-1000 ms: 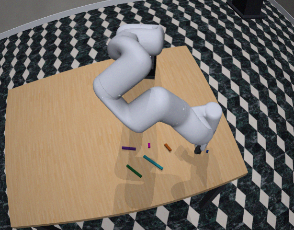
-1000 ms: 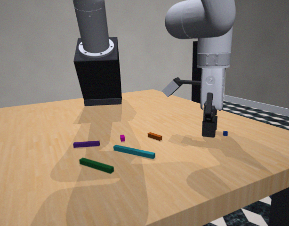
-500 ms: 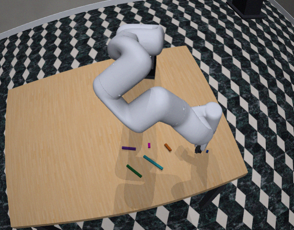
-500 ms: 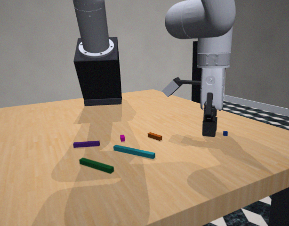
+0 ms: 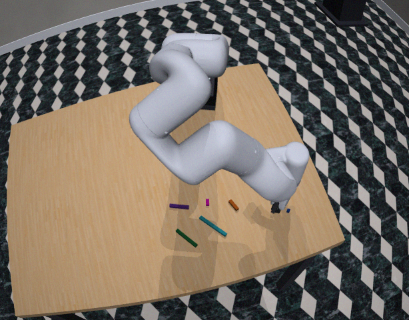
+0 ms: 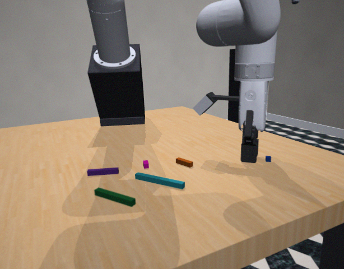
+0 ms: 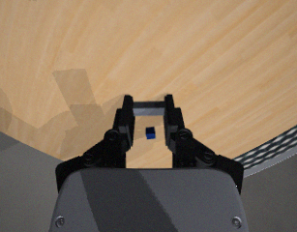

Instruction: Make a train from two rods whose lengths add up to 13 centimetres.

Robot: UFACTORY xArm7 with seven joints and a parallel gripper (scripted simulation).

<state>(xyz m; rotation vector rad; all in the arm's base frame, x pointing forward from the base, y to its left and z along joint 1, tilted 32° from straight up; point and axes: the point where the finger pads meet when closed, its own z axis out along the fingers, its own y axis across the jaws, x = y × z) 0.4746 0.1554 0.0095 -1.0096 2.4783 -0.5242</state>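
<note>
The blue rod is 3 cm ahead of my hand, 3 cm to the left of it and 2 cm below it. From my hand the other things lie so: turquoise rod 22 cm to the right, 2 cm below; grey rod 2 cm below; orange rod 5 cm behind, 13 cm to the right, 2 cm below.
</note>
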